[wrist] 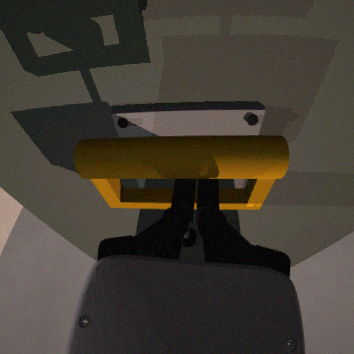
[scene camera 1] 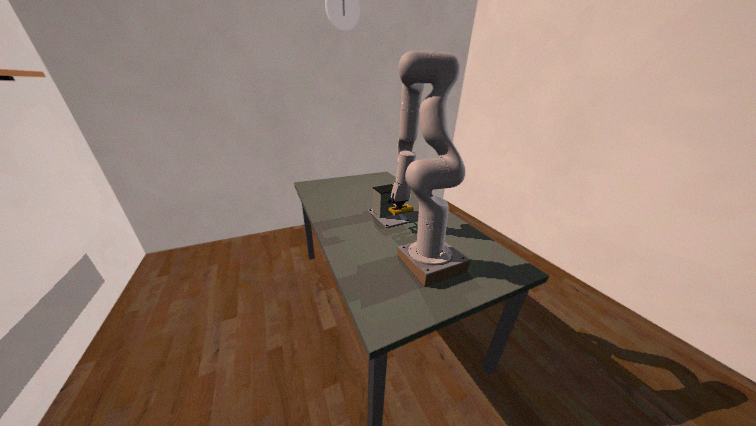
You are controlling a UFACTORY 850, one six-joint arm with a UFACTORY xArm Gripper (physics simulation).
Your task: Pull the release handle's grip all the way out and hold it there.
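The release handle's yellow grip (scene camera 1: 400, 210) (wrist: 182, 157) stands out in front of a dark box (scene camera 1: 377, 202) on the table. In the wrist view it is a thick round bar with side arms and a rear crosspiece, which form a frame. My gripper (scene camera 1: 398, 206) (wrist: 196, 172) is shut, with nothing between its fingers. The black fingers reach into the opening of the frame, behind the bar, near its middle. The bar hides the fingertips in the wrist view. In the scene view the arm and gripper hide part of the box.
A light base plate (scene camera 1: 390, 222) (wrist: 190, 121) with dark bolts lies under the box and the grip on the green table (scene camera 1: 349, 264). The arm's own base (scene camera 1: 427, 274) stands on the same table, nearer the scene camera. A wall stands behind the table.
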